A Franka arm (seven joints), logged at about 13 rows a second.
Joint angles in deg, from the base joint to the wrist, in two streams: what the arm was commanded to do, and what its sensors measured. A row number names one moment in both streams.
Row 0, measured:
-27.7, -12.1, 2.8, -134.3, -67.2, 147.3, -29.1
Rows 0 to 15, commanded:
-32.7, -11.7, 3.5, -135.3, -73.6, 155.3, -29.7
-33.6, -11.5, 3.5, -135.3, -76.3, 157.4, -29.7
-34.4, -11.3, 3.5, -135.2, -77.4, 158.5, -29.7
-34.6, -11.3, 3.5, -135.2, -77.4, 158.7, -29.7
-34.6, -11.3, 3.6, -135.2, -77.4, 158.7, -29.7
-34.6, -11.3, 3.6, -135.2, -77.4, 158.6, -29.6
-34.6, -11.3, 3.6, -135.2, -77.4, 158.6, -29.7
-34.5, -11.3, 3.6, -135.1, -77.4, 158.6, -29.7
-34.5, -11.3, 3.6, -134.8, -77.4, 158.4, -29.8
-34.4, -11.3, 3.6, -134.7, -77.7, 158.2, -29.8
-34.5, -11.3, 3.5, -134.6, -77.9, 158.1, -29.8
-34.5, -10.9, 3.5, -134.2, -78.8, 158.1, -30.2
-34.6, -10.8, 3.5, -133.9, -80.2, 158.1, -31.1
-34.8, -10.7, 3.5, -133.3, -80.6, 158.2, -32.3
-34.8, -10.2, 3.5, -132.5, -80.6, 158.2, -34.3
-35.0, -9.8, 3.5, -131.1, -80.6, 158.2, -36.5
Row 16, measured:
-33.6, -10.9, 2.9, -133.6, -79.5, 157.4, -33.0
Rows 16 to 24, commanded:
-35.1, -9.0, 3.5, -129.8, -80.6, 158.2, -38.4
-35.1, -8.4, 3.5, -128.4, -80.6, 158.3, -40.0
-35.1, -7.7, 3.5, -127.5, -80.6, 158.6, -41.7
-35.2, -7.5, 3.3, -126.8, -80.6, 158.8, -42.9
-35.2, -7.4, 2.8, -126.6, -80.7, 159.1, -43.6
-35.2, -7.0, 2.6, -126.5, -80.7, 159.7, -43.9
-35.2, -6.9, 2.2, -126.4, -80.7, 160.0, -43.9
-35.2, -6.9, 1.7, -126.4, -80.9, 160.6, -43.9
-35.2, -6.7, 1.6, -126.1, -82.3, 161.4, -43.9
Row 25, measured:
-34.2, -7.6, 1.7, -127.2, -80.0, 158.8, -43.3
